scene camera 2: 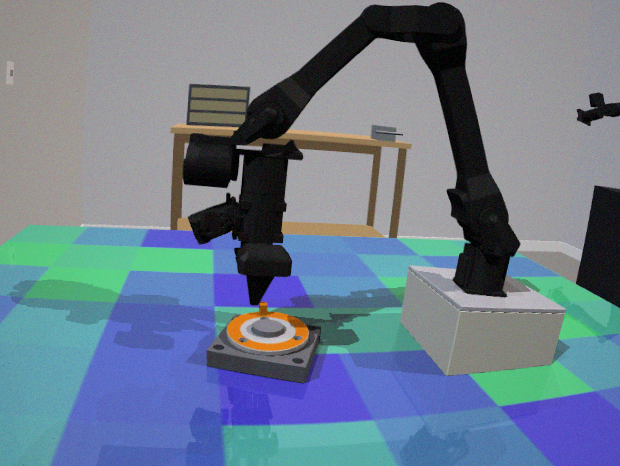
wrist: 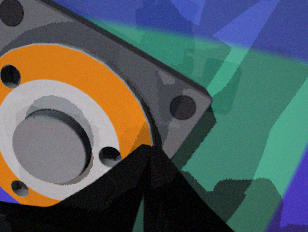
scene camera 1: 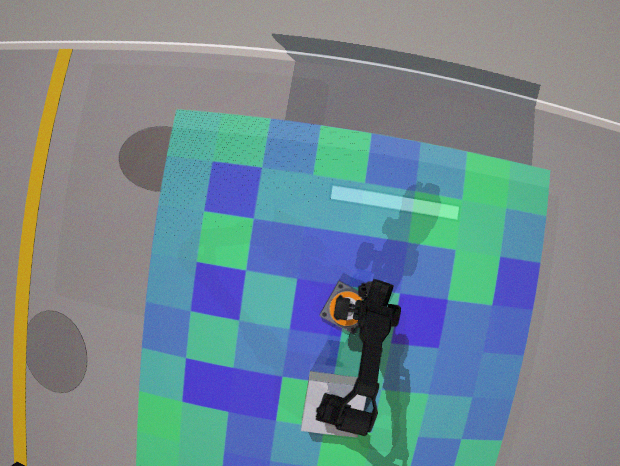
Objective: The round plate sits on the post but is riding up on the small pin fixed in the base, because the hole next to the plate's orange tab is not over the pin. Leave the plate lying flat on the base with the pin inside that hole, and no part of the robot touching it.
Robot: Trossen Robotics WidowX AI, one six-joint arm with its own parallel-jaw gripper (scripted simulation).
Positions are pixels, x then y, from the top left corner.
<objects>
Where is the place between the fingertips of the gripper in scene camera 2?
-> At 253, 304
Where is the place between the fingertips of the gripper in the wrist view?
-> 149, 154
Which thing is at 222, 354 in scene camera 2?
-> A base.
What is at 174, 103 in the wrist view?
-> A base.
</objects>
